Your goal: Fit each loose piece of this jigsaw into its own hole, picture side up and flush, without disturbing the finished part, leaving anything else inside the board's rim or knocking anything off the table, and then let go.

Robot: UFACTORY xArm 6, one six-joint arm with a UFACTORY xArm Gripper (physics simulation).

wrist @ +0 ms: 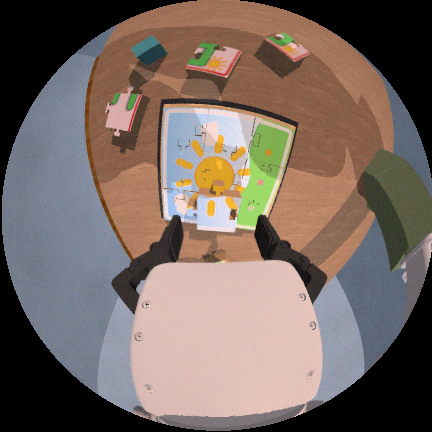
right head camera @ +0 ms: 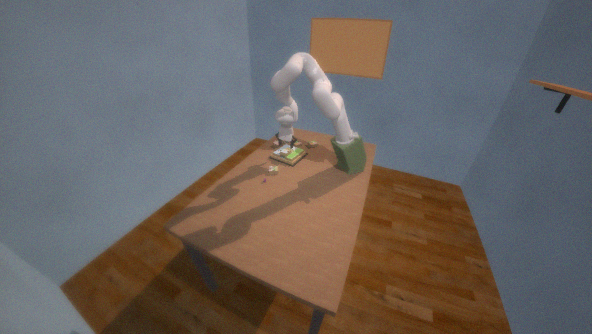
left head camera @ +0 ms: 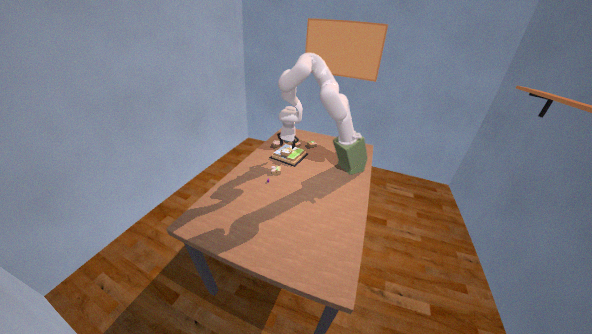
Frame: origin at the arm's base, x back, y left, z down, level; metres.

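Seen in the pictures: gripper, fingertip midpoint: [wrist: 219, 224] [right head camera: 285, 146] [left head camera: 287, 146]; arm's base, link origin: [right head camera: 345, 138] [left head camera: 347, 138].
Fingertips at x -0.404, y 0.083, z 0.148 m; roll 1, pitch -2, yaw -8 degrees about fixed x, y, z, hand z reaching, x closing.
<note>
Pixels of each thing's top centre, then the offset from my fingertips to it. "spot": a spot on its surface instead.
- loose light-blue piece with orange rays, top centre: [wrist: 212, 210] dy +0.001, dx -0.009, dz +0.032 m
- teal block, surface spot: [wrist: 149, 50] spot: dy -0.241, dx -0.140, dz +0.063 m
- piece, top centre: [wrist: 219, 268] [left head camera: 276, 168] [right head camera: 273, 168] dy +0.192, dx +0.033, dz +0.072 m
- small purple thing, top centre: [left head camera: 268, 179] [right head camera: 264, 179] dy +0.310, dx +0.052, dz +0.081 m
The jigsaw board [left head camera: 282, 161] [right head camera: 281, 160] [wrist: 160, 150] lies on the table, its finished part showing a sun, blue sky and a green strip. A loose light-blue piece with orange rays [wrist: 216, 214] is at the board's near middle in the wrist view. It looks raised above the picture and overlaps the near rim; a brown gap and wooden sides show at its far end. My gripper [left head camera: 286, 145] [right head camera: 286, 144] [wrist: 219, 224] is open and empty, with its fingers apart to either side of this piece, seemingly above it. Whether the fingertips reach down beside it is unclear.
Pink-and-green pieces [wrist: 215, 60] [wrist: 287, 47] [wrist: 123, 112] and a teal block [wrist: 149, 50] lie beyond and left of the board. Another piece [left head camera: 275, 170] [right head camera: 272, 170] and a small purple thing [left head camera: 268, 181] [right head camera: 265, 180] lie on its other side. The green arm base [left head camera: 351, 156] stands right.
</note>
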